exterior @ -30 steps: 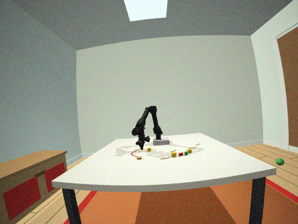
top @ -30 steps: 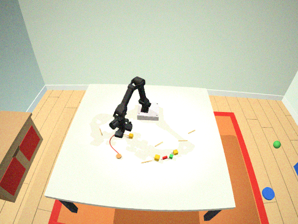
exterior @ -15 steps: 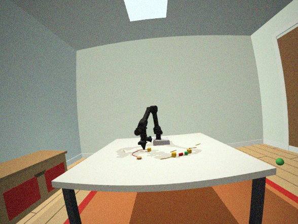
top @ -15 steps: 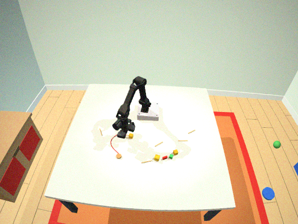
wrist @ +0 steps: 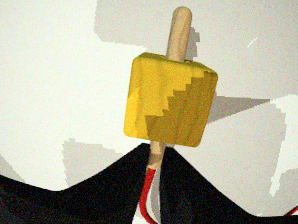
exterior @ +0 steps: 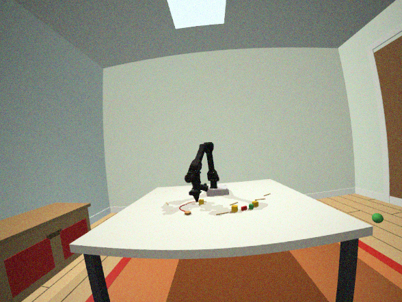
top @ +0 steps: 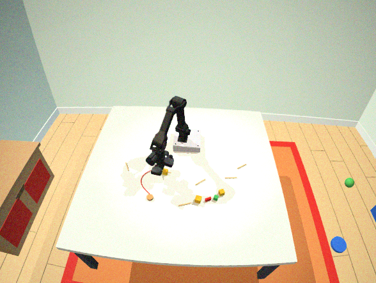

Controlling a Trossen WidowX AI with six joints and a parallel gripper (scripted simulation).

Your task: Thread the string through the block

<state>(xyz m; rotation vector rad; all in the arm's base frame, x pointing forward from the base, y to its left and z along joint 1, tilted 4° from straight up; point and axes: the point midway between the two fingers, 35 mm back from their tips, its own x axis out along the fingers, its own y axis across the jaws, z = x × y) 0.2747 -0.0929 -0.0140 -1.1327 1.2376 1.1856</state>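
Right now the thin wooden stick is 20 mm to the left of my gripper tip. Also, from my gripper tip: red block 310 mm to the left, 160 mm ahead; yellow block 30 mm to the left; round wooden button 200 mm ahead, 20 mm to the right, 10 mm below.
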